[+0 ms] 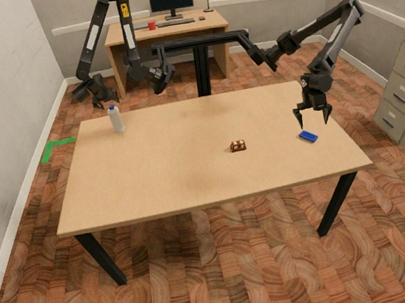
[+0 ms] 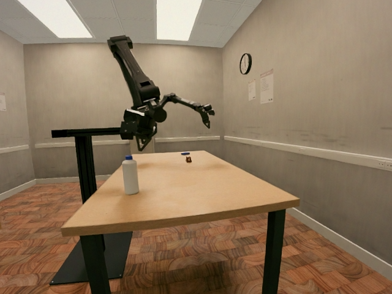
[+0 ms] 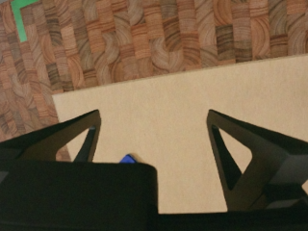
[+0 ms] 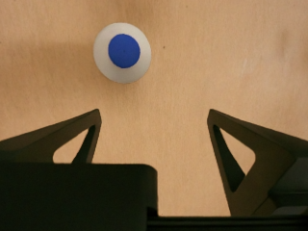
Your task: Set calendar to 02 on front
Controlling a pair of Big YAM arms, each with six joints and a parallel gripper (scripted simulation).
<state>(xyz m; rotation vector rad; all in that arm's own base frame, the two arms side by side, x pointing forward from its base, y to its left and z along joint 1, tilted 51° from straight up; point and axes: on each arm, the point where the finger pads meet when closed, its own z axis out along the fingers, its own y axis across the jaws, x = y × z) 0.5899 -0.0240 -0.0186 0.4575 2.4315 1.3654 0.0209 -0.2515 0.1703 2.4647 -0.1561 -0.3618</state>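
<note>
The brown calendar tray lies 26 cm behind my left hand, 23 cm to the right of it and 28 cm below it. From my left hand the other things lie so: flat blue block 21 cm behind, 15 cm to the left, 27 cm below.
</note>
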